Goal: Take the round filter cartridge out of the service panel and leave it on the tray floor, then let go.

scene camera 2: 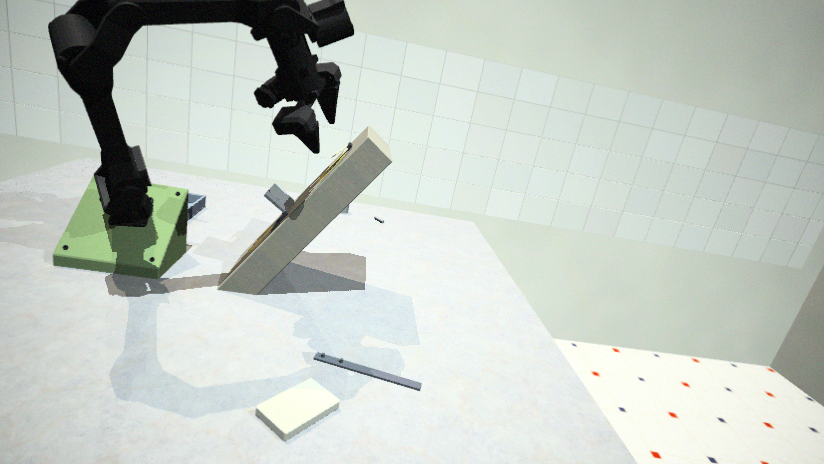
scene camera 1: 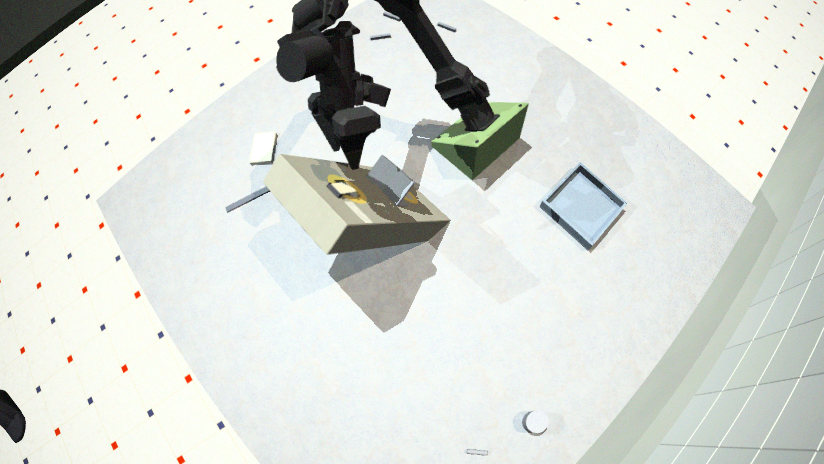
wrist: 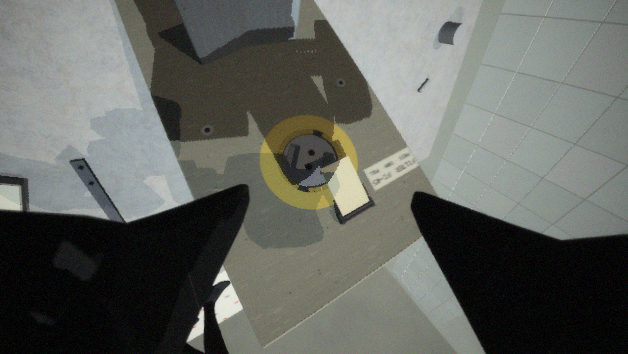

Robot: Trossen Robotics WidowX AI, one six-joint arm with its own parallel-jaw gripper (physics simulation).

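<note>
The service panel (scene camera 1: 305, 201) (scene camera 2: 305, 230) (wrist: 300, 280) is a tilted beige slab. The round filter cartridge (wrist: 310, 145) is a grey disc inside a yellow ring (wrist: 272, 160) on its face. A cream flap with a dark edge (scene camera 1: 344, 188) (wrist: 350, 185) overlaps the ring's side. My gripper (scene camera 1: 345, 159) (scene camera 2: 324, 137) (wrist: 331, 196) is open and empty, above the panel's upper part and apart from it. In the wrist view the cartridge appears beyond the fingertips, left of midway between them. The blue-grey tray (scene camera 1: 599, 180) (scene camera 2: 197, 205) stands right of the panel in scene camera 1.
A grey-blue plate (scene camera 1: 392, 175) (scene camera 2: 279, 197) (wrist: 235, 25) sticks up from the panel's lower face. The arm stands on a green wedge (scene camera 1: 498, 155) (scene camera 2: 80, 230). A cream block (scene camera 1: 263, 148) (scene camera 2: 296, 406) and dark bar (scene camera 1: 247, 198) (scene camera 2: 369, 371) (wrist: 97, 185) lie nearby; a white cylinder (scene camera 1: 536, 422) stands farther off.
</note>
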